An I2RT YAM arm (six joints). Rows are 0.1 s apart.
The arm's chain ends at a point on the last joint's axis. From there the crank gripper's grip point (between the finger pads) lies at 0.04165 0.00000 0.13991 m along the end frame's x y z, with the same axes.
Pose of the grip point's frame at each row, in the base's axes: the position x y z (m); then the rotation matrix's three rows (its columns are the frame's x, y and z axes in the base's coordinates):
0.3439, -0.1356, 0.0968; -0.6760, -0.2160, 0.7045; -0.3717, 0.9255, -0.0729; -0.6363, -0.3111, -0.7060
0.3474, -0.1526, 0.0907; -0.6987, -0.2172, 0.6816; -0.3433, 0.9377, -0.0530; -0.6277, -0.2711, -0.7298
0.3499, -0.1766, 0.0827; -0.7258, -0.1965, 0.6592; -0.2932, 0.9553, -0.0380; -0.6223, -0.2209, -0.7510
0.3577, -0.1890, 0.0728; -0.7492, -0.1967, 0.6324; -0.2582, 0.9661, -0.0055; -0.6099, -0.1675, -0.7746
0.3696, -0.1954, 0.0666; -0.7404, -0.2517, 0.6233; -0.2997, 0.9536, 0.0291; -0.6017, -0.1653, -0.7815
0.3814, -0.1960, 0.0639; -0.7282, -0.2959, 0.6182; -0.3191, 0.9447, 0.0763; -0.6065, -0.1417, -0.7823
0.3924, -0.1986, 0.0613; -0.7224, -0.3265, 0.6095; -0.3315, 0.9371, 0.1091; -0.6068, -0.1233, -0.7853
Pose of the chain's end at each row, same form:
0.2735, -0.1099, 0.2221; -0.6760, -0.2160, 0.7045; -0.3717, 0.9255, -0.0729; -0.6363, -0.3111, -0.7060
0.2811, -0.1309, 0.2190; -0.6987, -0.2172, 0.6816; -0.3433, 0.9377, -0.0530; -0.6277, -0.2711, -0.7298
0.2879, -0.1591, 0.2137; -0.7258, -0.1965, 0.6592; -0.2932, 0.9553, -0.0380; -0.6223, -0.2209, -0.7510
0.3004, -0.1775, 0.2066; -0.7492, -0.1967, 0.6324; -0.2582, 0.9661, -0.0055; -0.6099, -0.1675, -0.7746
0.3132, -0.1870, 0.2010; -0.7404, -0.2517, 0.6233; -0.2997, 0.9536, 0.0291; -0.6017, -0.1653, -0.7815
0.3252, -0.1934, 0.1986; -0.7282, -0.2959, 0.6182; -0.3191, 0.9447, 0.0763; -0.6065, -0.1417, -0.7823
0.3372, -0.2001, 0.1964; -0.7224, -0.3265, 0.6095; -0.3315, 0.9371, 0.1091; -0.6068, -0.1233, -0.7853

